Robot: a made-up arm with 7 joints.
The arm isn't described. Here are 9 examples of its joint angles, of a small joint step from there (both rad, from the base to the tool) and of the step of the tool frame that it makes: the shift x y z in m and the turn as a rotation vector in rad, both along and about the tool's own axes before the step.
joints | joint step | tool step
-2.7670 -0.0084 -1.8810 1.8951 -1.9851 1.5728 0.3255 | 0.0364 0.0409 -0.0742 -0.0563 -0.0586 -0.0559 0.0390 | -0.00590 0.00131 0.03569 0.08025 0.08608 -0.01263
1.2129 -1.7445 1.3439 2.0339 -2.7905 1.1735 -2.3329 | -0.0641 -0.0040 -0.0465 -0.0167 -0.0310 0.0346 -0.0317 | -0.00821 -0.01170 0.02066 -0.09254 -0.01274 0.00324
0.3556 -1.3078 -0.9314 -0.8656 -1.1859 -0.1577 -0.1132 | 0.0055 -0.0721 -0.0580 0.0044 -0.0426 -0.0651 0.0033 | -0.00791 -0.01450 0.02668 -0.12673 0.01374 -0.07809
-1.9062 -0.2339 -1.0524 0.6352 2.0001 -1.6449 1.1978 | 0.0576 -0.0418 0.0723 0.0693 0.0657 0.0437 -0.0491 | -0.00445 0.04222 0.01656 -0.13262 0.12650 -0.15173
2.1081 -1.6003 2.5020 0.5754 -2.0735 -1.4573 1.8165 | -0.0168 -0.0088 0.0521 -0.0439 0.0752 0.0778 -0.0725 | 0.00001 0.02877 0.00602 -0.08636 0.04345 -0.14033
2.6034 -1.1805 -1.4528 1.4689 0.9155 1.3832 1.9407 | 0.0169 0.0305 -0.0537 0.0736 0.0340 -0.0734 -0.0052 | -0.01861 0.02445 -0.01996 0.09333 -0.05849 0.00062
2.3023 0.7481 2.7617 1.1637 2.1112 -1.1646 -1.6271 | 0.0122 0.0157 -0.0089 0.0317 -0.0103 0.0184 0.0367 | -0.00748 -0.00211 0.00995 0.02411 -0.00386 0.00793
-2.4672 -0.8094 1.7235 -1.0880 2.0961 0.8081 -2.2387 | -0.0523 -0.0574 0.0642 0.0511 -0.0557 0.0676 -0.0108 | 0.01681 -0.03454 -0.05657 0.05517 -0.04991 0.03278
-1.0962 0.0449 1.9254 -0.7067 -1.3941 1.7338 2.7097 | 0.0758 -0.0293 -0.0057 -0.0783 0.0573 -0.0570 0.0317 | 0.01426 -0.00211 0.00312 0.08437 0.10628 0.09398
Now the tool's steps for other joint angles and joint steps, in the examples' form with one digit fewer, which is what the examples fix.
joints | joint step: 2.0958 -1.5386 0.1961 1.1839 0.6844 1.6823 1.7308 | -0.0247 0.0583 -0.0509 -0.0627 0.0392 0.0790 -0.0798
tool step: -0.0021 0.0130 -0.0249 -0.0495 0.0518 0.0032
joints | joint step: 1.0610 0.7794 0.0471 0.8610 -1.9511 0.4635 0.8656 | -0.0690 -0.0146 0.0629 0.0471 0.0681 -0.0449 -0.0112
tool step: -0.0088 -0.0326 0.0032 0.0765 -0.0789 0.0357
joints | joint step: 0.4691 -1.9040 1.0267 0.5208 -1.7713 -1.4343 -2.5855 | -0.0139 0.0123 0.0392 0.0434 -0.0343 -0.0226 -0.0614
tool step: -0.0117 0.0071 0.0276 -0.0058 0.0288 0.0462
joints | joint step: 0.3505 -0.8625 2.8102 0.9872 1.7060 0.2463 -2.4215 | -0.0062 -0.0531 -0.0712 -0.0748 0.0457 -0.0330 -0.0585
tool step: -0.0135 -0.0215 0.0180 -0.0752 0.0737 0.0445
